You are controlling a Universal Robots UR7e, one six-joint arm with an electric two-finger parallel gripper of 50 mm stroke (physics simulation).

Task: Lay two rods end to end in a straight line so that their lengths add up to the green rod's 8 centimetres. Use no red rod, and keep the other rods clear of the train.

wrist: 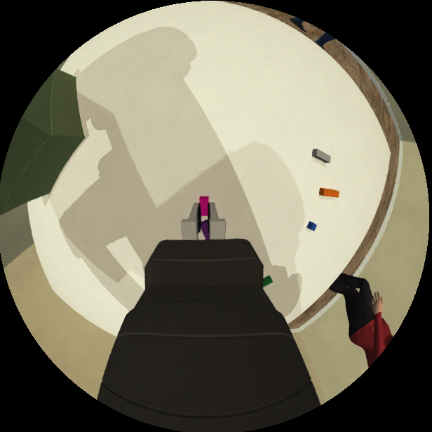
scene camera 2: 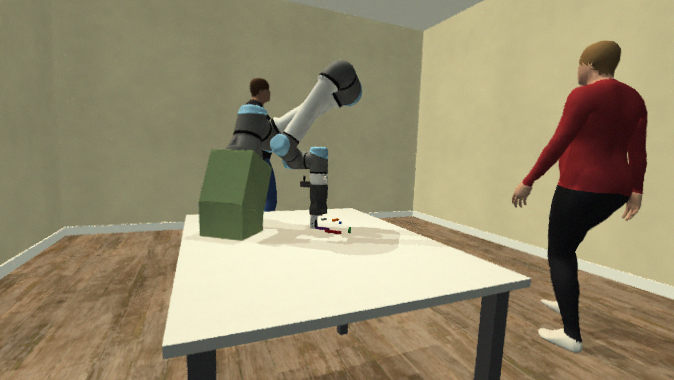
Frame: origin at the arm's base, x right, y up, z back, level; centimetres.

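Seen in the pictures: gripper, fingertip midpoint: (scene camera 2: pixel 313 228); arm's base at its link origin: (scene camera 2: pixel 243 158).
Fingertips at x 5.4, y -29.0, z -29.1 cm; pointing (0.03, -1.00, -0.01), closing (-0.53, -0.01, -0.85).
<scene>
Pixels of each thing's top centre, then the offset from my fingertips to it. Level surfaces: height alone.
- purple rod at its top centre: (scene camera 2: pixel 322 227) dx +2.9, dy +0.9, dz -2.9 cm
- red rod at its top centre: (scene camera 2: pixel 332 230) dx +9.3, dy +0.9, dz -5.4 cm
- green rod at its top centre: (scene camera 2: pixel 349 228) dx +7.8, dy +0.9, dz -13.5 cm
- grey rod at its top centre: (scene camera 2: pixel 323 218) dx -15.3, dy +0.9, dz -9.2 cm
- orange rod at its top centre: (scene camera 2: pixel 335 218) dx -12.4, dy +0.9, dz -14.0 cm
- small blue rod at its top centre: (scene camera 2: pixel 340 221) dx -6.5, dy +0.9, dz -14.5 cm
- table at its surface level: dy -0.1 cm
My gripper (scene camera 2: pixel 313 225) (wrist: pixel 204 211) is low at the table and shut on a short magenta rod (wrist: pixel 204 206), which sticks out beyond the fingertips in the wrist view. A purple rod (scene camera 2: pixel 322 228) (wrist: pixel 205 230) lies close behind it, slightly angled to it. A small pale gap shows between the two in the wrist view; the gripper body hides the purple rod's far part there. A red rod (scene camera 2: pixel 333 231) lies near the purple one in the scene view; whether they touch is too small to tell. The green rod (scene camera 2: pixel 349 230) (wrist: pixel 268 281) lies apart, partly hidden in the wrist view.
A grey rod (scene camera 2: pixel 324 219) (wrist: pixel 321 156), an orange rod (scene camera 2: pixel 335 220) (wrist: pixel 329 193) and a small blue rod (scene camera 2: pixel 340 222) (wrist: pixel 311 226) lie apart to the right in the wrist view. A large green block (scene camera 2: pixel 222 220) (wrist: pixel 37 135) stands on the table (scene camera 2: pixel 300 290). Two people stand nearby.
</scene>
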